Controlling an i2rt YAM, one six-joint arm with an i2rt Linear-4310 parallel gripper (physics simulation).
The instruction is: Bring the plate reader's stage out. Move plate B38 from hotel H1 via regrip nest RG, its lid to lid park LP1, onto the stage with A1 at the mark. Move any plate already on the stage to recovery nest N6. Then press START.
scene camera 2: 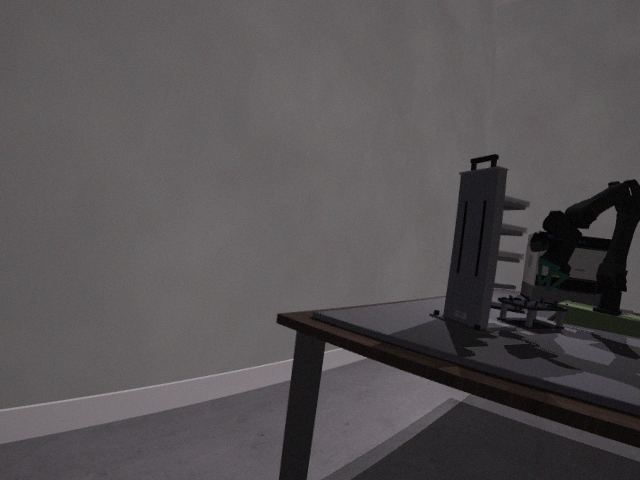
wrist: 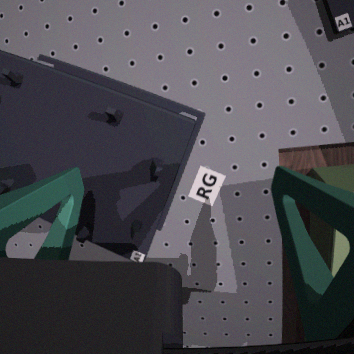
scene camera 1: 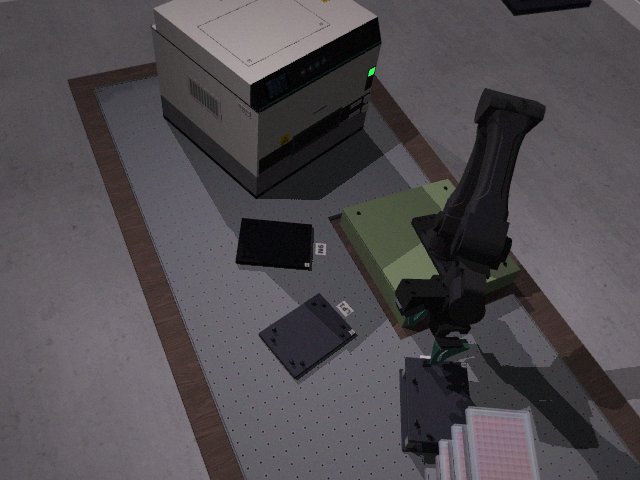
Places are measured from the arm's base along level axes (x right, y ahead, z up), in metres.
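Where they show: gripper, fingertip midpoint: [scene camera 2: 543, 287] [wrist: 177, 177] [scene camera 1: 421, 344]; arm's base, link origin: [scene camera 2: 607, 312] [scene camera 1: 441, 251].
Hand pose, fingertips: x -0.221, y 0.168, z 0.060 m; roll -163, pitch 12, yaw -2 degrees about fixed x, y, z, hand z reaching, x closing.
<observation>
Things, the pixels of their top centre, and the offset from my fingertips. "spot": a spot on its surface instead.
- regrip nest RG, top centre: [wrist: 51, 165] [scene camera 1: 441, 396] [scene camera 2: 534, 298] dz -0.031, dx -0.096, dy -0.005 m
- Lid park LP1, top centre: [scene camera 1: 307, 330] [scene camera 2: 501, 302] dz -0.087, dx +0.127, dy +0.178 m
- black recovery nest N6, top centre: [scene camera 1: 275, 240] dz -0.089, dx +0.364, dy +0.179 m
- plate reader, top centre: [scene camera 1: 270, 13] [scene camera 2: 573, 237] dz +0.222, dx +0.751, dy +0.091 m
- nest corner tagged A1, surface spot: [wrist: 343, 21] spot: dz -0.097, dx +0.104, dy +0.088 m
My gripper [scene camera 1: 424, 341] [scene camera 2: 551, 273] [wrist: 177, 177] is open and empty, with green fingers above the near edge of regrip nest RG [scene camera 1: 439, 408] [wrist: 65, 125]. One finger is over the nest, the other toward the arm base. No plate shows on RG. Hotel H1 [scene camera 2: 473, 248] is a grey tower with several shelves. Pink-welled plates [scene camera 1: 501, 444] are at the lower right of scene camera 1; B38 cannot be told apart. Lid park LP1 [scene camera 1: 307, 335] and black recovery nest N6 [scene camera 1: 276, 242] look empty. The plate reader [scene camera 1: 310, 124] shows no stage sticking out; START is not legible.
The green base block [scene camera 1: 382, 232] [scene camera 2: 584, 317] carries the arm, beside RG and LP1. The hotel plates overhang RG's far side in scene camera 1. A green light [scene camera 1: 371, 71] glows on the reader's front. A nest corner tagged A1 [wrist: 343, 21] shows at the wrist view's top right.
</observation>
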